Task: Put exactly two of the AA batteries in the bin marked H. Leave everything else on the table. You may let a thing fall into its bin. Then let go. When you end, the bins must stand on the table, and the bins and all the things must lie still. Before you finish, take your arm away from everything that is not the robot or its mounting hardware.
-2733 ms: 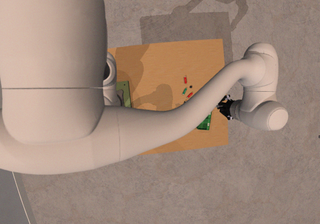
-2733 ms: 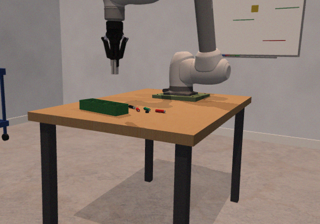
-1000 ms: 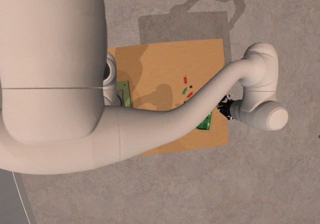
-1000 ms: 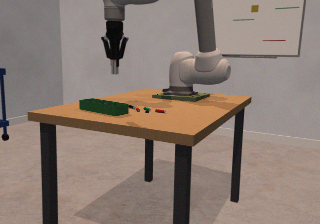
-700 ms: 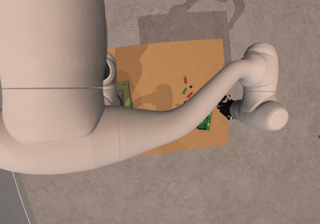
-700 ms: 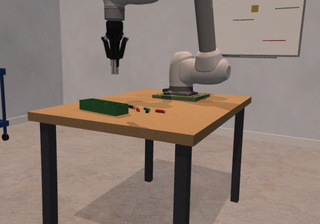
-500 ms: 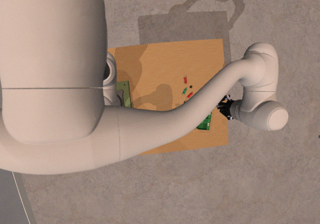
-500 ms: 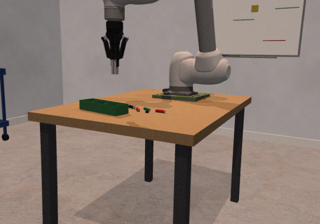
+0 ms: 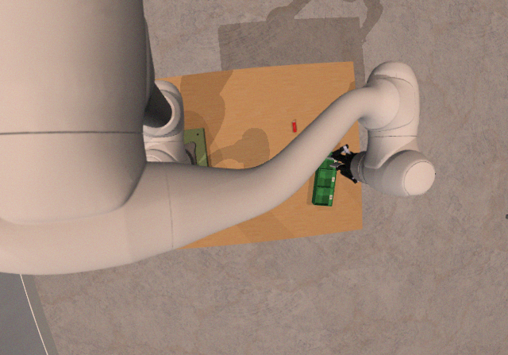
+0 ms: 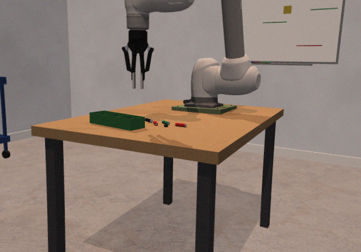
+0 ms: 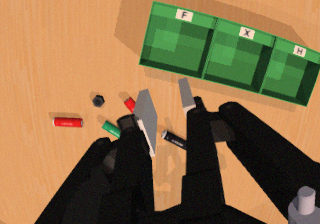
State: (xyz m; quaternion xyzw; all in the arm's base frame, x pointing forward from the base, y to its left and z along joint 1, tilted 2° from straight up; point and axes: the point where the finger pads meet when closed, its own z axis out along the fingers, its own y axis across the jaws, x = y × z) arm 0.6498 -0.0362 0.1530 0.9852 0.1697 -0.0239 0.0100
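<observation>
Now: hand 110 mm past the green AA battery, 70 mm to the right of it and 190 mm above it. From my hand the other things lie so: small white block (100 mm behind, 60 mm to the right, 190 mm below); small black round piece (60 mm behind, 100 mm to the left, 190 mm below); green bin row (20 mm ahead, 100 mm to the right, 170 mm below).
</observation>
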